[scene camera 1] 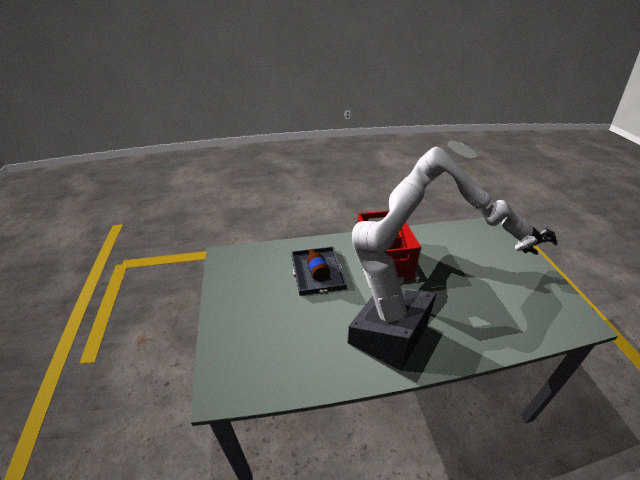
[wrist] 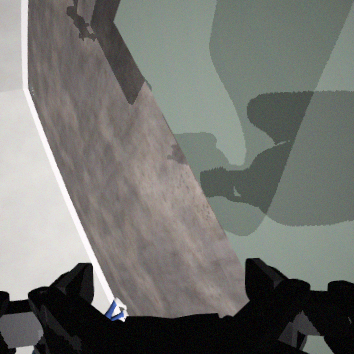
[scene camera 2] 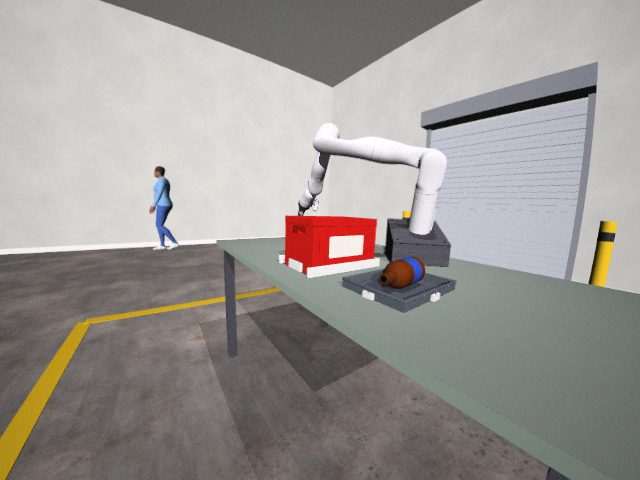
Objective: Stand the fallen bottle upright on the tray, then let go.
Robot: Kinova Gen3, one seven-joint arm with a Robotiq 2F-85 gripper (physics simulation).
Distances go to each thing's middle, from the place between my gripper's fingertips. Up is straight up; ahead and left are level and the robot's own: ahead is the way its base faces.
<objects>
The brown bottle [scene camera 2: 401, 273] is 4 cm ahead of my hand, 96 cm to the left of it and 12 cm below it.
</objects>
